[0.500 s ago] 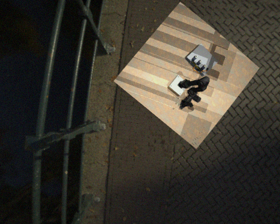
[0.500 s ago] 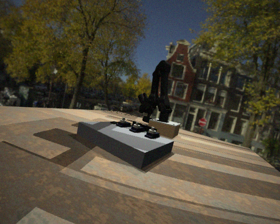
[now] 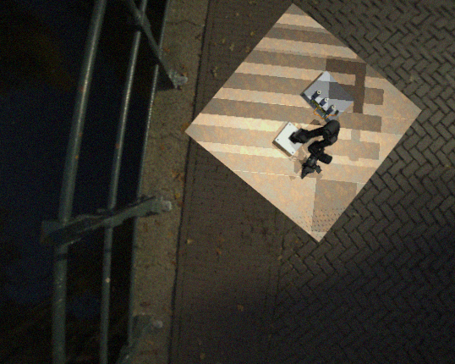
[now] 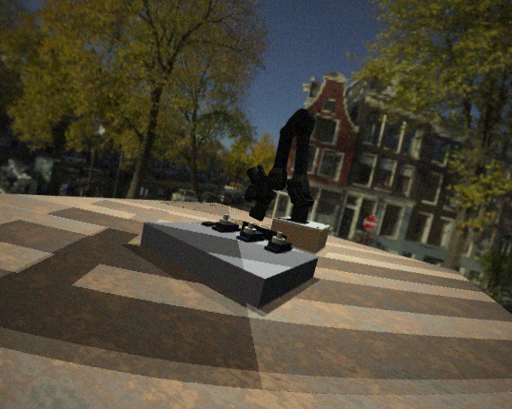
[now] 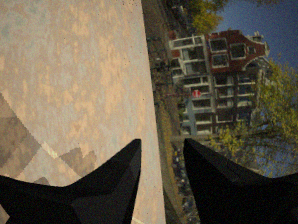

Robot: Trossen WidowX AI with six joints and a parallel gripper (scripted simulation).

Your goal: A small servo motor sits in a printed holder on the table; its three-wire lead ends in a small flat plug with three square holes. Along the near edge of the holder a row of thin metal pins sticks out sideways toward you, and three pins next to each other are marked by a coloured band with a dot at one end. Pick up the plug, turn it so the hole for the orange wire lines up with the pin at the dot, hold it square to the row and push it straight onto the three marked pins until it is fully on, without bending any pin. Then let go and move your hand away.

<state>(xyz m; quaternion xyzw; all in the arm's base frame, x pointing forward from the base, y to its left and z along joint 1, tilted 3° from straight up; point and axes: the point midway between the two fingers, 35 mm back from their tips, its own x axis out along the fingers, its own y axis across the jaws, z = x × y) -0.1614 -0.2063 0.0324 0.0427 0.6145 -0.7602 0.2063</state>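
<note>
The red dot is 49 cm ahead of my gripper tip, 21 cm to the left of it and 2 cm below it. Also, from my gripper tip: light band (49 cm ahead, 21 cm to the left, 2 cm below); then grey holder (65 cm ahead, 20 cm to the left, 7 cm below).
</note>
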